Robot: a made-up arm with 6 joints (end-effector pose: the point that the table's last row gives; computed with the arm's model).
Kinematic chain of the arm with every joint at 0, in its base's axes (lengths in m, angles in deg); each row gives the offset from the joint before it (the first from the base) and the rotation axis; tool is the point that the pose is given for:
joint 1: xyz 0 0 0.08 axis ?
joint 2: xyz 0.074 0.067 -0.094 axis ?
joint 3: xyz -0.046 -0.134 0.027 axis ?
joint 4: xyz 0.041 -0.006 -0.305 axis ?
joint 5: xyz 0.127 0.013 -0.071 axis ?
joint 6: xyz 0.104 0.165 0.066 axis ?
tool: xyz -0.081 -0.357 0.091
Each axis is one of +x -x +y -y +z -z.
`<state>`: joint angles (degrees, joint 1 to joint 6).
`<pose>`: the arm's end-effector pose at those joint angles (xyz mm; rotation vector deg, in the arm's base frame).
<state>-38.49 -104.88 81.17 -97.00 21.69 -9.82</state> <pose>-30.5 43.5 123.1 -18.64 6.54 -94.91</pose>
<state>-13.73 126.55 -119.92 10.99 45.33 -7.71</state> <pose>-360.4 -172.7 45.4 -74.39 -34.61 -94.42</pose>
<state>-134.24 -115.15 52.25 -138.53 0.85 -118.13</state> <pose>-41.7 114.3 122.5 -155.40 11.28 -41.87</pose>
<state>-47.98 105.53 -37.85 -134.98 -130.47 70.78</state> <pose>12.4 -531.5 89.5 -4.06 -85.27 77.01</pose>
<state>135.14 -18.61 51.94 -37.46 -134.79 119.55</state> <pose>-63.1 -261.8 -180.4 15.14 160.16 -41.55</pose>
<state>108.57 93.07 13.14 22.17 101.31 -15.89</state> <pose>-178.4 338.7 312.3 -29.48 76.72 -107.82</pose>
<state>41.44 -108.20 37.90 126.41 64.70 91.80</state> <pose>-486.3 129.6 285.9 -70.41 -38.89 -15.92</pose>
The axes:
joint 1: +z
joint 2: -y
joint 3: +x
joint 4: +y
joint 5: +z
joint 6: +y

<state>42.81 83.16 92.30 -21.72 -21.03 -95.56</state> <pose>-42.6 374.6 71.2 145.83 -58.04 -51.29</pose>
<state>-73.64 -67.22 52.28 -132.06 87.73 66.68</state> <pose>134.0 19.0 289.5 -28.47 56.48 -70.88</pose>
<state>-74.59 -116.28 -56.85 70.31 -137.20 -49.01</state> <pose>-281.6 102.3 116.9 -110.10 57.54 49.82</pose>
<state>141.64 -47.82 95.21 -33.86 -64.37 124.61</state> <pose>-83.2 -221.6 -189.6 22.50 -166.71 27.92</pose>
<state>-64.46 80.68 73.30 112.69 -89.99 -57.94</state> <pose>188.4 -11.6 -20.3 -50.40 -23.44 -60.91</pose>
